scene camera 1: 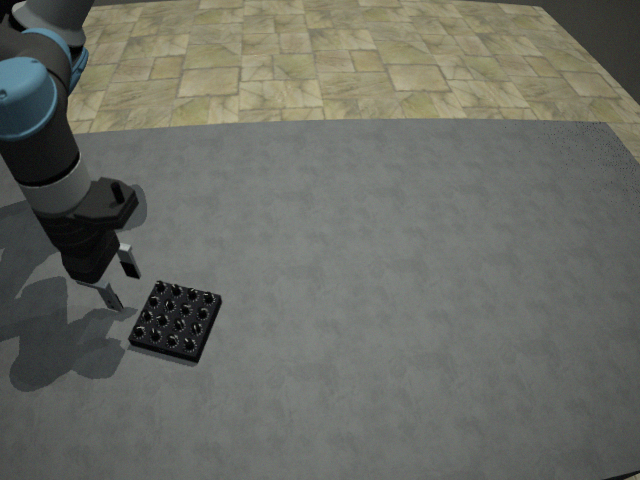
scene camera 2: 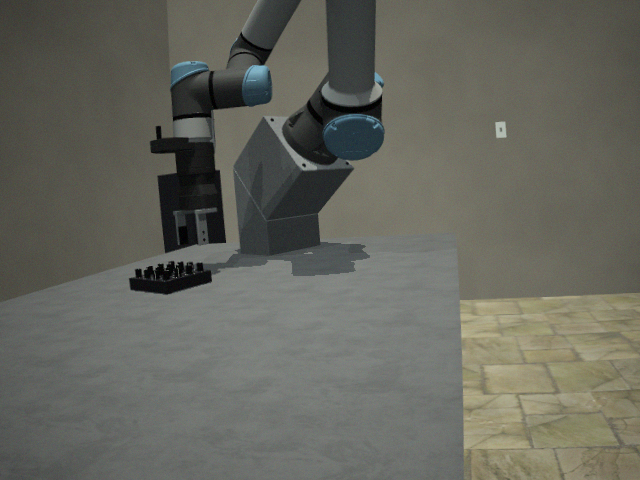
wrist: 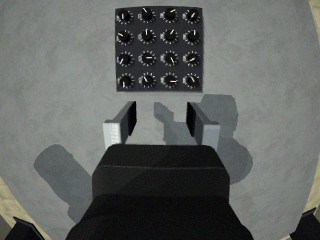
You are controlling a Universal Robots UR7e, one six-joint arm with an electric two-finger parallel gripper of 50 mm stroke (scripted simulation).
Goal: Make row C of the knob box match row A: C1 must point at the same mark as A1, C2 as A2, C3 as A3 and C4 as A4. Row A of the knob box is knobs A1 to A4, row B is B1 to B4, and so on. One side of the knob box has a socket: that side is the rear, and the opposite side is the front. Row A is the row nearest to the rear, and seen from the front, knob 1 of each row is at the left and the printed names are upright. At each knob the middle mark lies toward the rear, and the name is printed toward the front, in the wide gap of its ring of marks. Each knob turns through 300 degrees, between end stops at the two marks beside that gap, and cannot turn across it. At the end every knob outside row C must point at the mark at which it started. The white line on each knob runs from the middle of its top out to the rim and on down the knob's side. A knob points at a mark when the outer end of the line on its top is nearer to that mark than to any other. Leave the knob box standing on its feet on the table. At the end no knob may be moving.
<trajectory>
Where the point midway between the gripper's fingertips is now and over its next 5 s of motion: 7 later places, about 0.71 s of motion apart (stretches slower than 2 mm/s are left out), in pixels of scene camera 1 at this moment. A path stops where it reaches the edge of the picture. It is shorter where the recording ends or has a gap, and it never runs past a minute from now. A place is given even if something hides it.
My gripper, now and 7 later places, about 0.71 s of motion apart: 125,291; 134,296; 154,300; 176,297; 193,290; 194,290; 197,297; 200,306
</trajectory>
